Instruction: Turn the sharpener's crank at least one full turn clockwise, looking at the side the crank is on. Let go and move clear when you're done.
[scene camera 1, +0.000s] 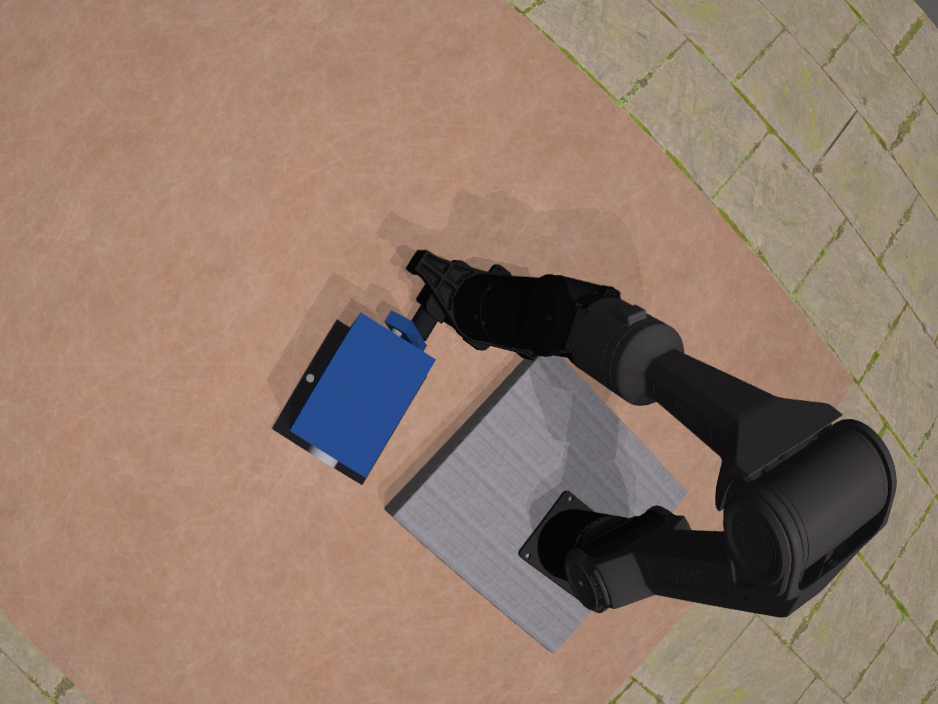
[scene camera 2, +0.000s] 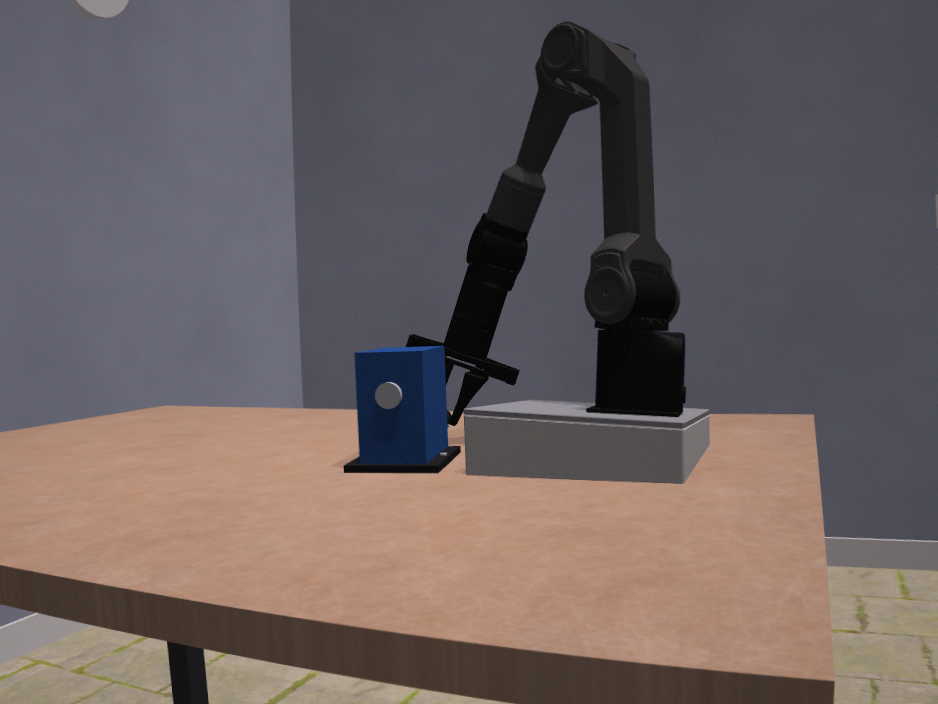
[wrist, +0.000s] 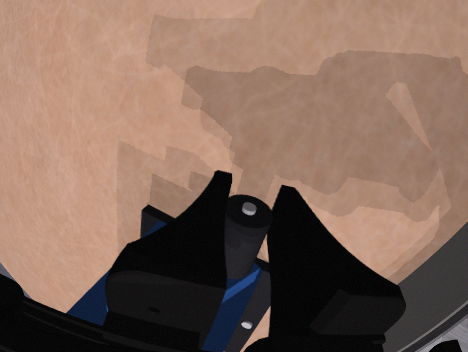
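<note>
Gripper (scene camera 1: 434, 301), (scene camera 2: 442, 420), (wrist: 250, 197). Crank (scene camera 1: 394, 320), (wrist: 233, 286).
</note>
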